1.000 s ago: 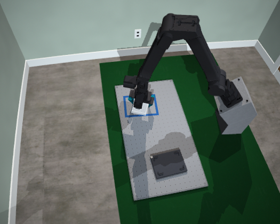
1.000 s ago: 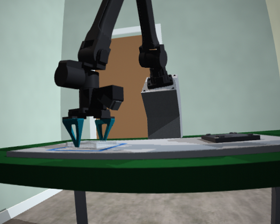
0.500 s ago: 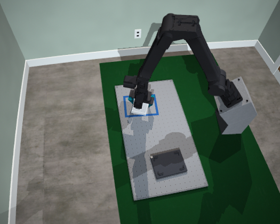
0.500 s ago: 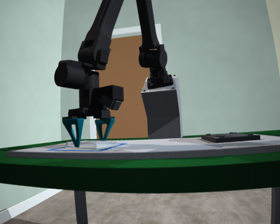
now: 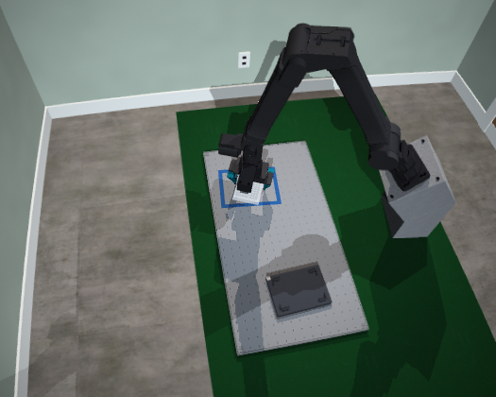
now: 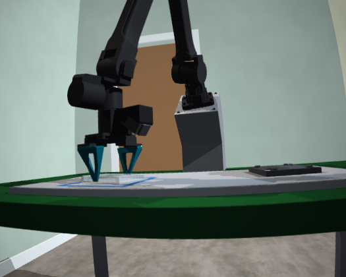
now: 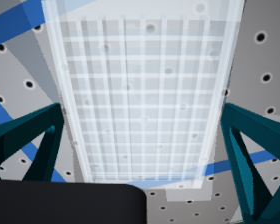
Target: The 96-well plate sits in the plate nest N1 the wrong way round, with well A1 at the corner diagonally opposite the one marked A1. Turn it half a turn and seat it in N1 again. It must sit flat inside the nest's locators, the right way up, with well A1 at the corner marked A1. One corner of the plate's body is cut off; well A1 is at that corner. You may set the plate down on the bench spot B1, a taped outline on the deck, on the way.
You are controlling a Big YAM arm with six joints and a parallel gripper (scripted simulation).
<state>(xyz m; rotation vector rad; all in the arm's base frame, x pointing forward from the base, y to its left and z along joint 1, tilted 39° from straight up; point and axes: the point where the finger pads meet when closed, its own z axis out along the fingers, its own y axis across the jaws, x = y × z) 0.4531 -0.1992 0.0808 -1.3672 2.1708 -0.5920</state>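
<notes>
My hand is 10 mm above the 96-well plate. Round my hand: plate nest N1 (390 mm to the left, 40 mm behind, 10 mm below); then A1 label (330 mm to the left, 30 mm ahead).
</notes>
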